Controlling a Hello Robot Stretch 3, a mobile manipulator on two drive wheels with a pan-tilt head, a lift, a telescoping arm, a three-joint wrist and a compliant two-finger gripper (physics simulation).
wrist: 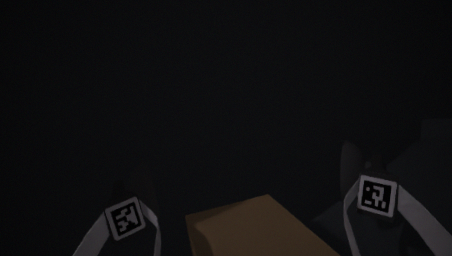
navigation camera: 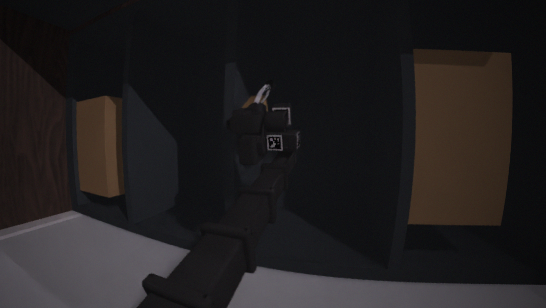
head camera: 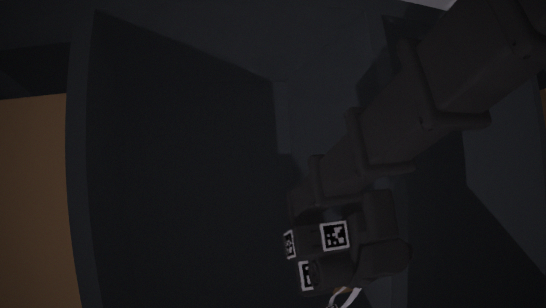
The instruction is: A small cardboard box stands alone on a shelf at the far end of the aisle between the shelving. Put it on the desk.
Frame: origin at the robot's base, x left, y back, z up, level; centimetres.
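Seen in the pictures: gripper, between the fingertips: (wrist: 245, 173).
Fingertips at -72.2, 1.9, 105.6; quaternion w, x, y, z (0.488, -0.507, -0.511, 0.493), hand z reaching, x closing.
Offsets run from my fingertips to a thing's top centre, as dx, dy, dz. "*": to the spot under its first point. Level surfaces: height alone.
The small cardboard box @[+5.8, +0.2, -1.5] (wrist: 255, 230) shows low in the wrist view, between the two open fingers and cut off by the bottom edge. A small orange-brown part of the box @[* +8.0, -2.2, -5.3] (navigation camera: 248, 103) (head camera: 342, 290) shows beside the fingers in the navigation and head views, mostly hidden by the wrist. My gripper (wrist: 245, 173) (navigation camera: 267, 89) is open, with one finger on each side of the box; no contact can be made out in the dark. The arm reaches into a dark shelf bay. The desk does not show.
Dark upright shelf panels (head camera: 77, 150) (navigation camera: 403, 150) stand to the sides of the arm. Large cardboard boxes @[* +17.0, +12.5, +45.6] (head camera: 32, 200) (navigation camera: 460, 145) stand in neighbouring bays, one of them at the left of the navigation view. A brown wood-grained surface @[dz -105.6] (navigation camera: 30, 150) and pale floor (navigation camera: 100, 255) also show.
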